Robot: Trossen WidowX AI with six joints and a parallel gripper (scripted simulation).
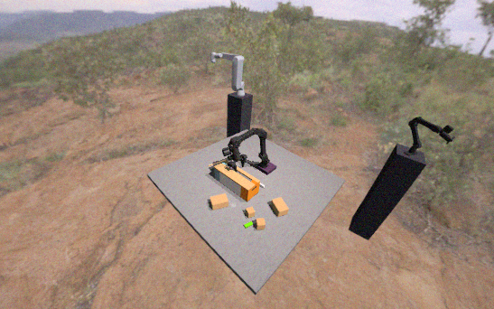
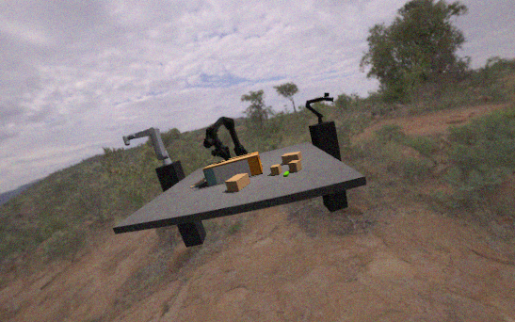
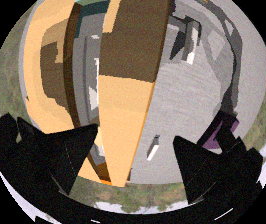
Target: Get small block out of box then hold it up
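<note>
The tan block lies 50 mm ahead of my gripper tip, 30 mm to the left of it and 30 mm below it. Round my gripper tip: thin stick: 50 mm behind, 300 mm to the right, 110 mm below.
</note>
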